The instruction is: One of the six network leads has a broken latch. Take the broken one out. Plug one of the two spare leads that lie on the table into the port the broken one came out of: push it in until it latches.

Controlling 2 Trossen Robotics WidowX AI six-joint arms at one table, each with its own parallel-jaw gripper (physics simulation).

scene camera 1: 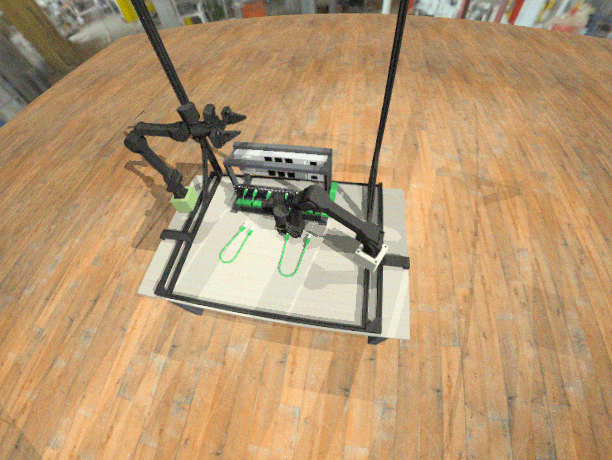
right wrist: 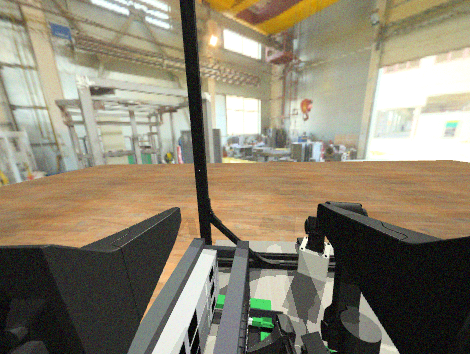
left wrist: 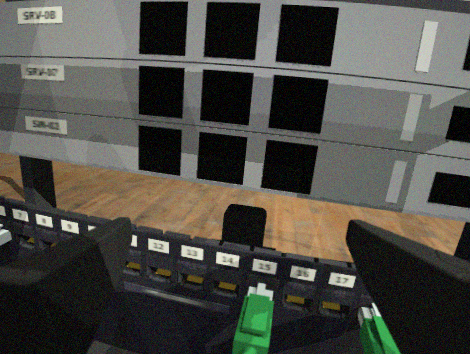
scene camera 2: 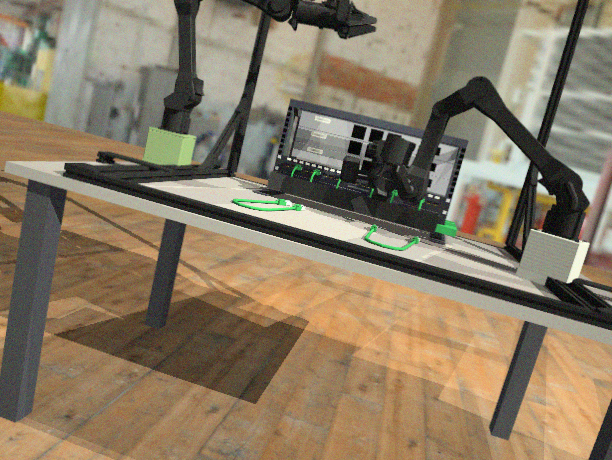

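Where they show: left gripper, fingertip midpoint: (scene camera 1: 282, 190) (left wrist: 241, 229); right gripper, fingertip midpoint: (scene camera 1: 243, 124) (right wrist: 248, 211) (scene camera 2: 376, 25); left arm's base, origin of the base link: (scene camera 1: 372, 249) (right wrist: 315, 246) (scene camera 2: 560, 236); right arm's base, origin of the base link: (scene camera 1: 181, 193) (scene camera 2: 173, 131).
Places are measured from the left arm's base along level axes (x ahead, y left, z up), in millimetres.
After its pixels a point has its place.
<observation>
Green network leads are plugged into the numbered black patch panel (left wrist: 210, 261) @[y -32, x 506, z -2 mm]; one lead (left wrist: 254, 320) (scene camera 2: 394, 195) sits in port 15, and another lead (left wrist: 381, 336) (scene camera 2: 421, 203) is at the right, beyond label 17. Which latch is broken cannot be told. One spare lead (scene camera 1: 250, 232) @[y 198, x 532, z -94 mm] (scene camera 2: 282, 202) @[y 205, x 577, z -95 mm] lies at the table's left, the other spare lead (scene camera 1: 307, 240) @[y 79, x 276, z -89 mm] (scene camera 2: 415, 241) @[y 97, x 267, z -96 mm] at the middle. My left gripper (left wrist: 241, 229) @[y -26, x 487, z 24 mm] is open and empty in front of the panel, its fingers on either side of the port 15 lead in the left wrist view. My right gripper (scene camera 1: 242, 125) @[y 18, x 567, z 386 mm] (scene camera 2: 374, 25) @[y 18, x 567, z 386 mm] (right wrist: 248, 211) @[y 18, x 567, z 386 mm] is open and empty, high up.
The server rack (scene camera 1: 282, 146) @[y -153, x 569, z 160 mm] (right wrist: 235, 300) @[y -66, x 464, z 160 mm] stands behind and above the panel, with its units facing the left gripper. A green block (scene camera 1: 333, 191) @[y -212, x 324, z -62 mm] (scene camera 2: 446, 228) @[y -72, x 274, z -64 mm] is at the panel's right end. Black frame posts rise at the table's back corners.
</observation>
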